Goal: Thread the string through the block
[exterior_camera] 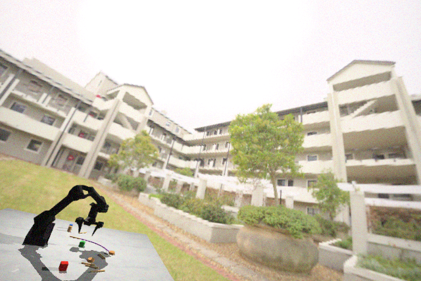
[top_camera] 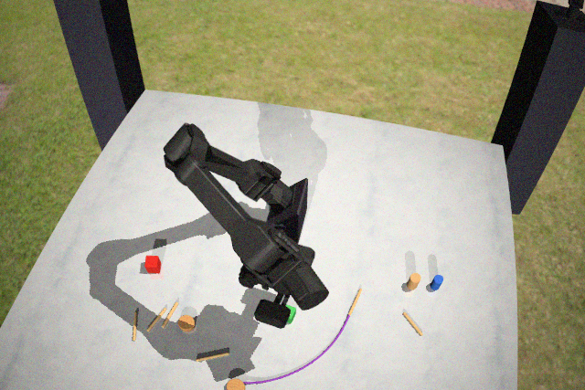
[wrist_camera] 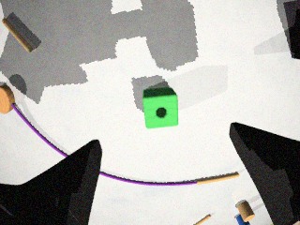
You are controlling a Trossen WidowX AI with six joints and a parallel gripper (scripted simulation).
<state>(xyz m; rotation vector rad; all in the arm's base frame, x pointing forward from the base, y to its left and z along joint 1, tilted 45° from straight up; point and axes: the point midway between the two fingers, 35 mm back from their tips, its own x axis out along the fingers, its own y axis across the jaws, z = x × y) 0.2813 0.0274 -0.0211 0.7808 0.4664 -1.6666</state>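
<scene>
My gripper tip is 6 cm above the green block. From my gripper tip the other things lie so: red cube: 34 cm to the right, 8 cm behind, 6 cm below; blue cylinder: 36 cm to the left, 10 cm behind, 6 cm below; tan cylinder: 30 cm to the left, 10 cm behind, 6 cm below.
</scene>
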